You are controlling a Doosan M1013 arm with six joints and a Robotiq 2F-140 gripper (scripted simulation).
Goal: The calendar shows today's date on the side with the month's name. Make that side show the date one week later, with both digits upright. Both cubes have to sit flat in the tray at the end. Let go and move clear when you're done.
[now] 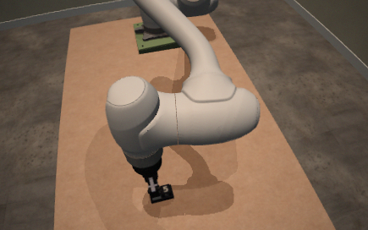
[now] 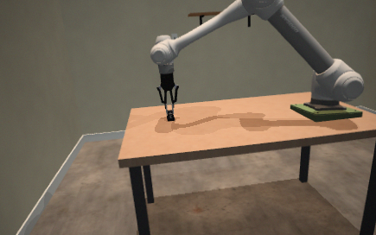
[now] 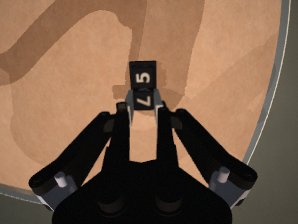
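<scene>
Now: the black cube 3 cm below my hand.
</scene>
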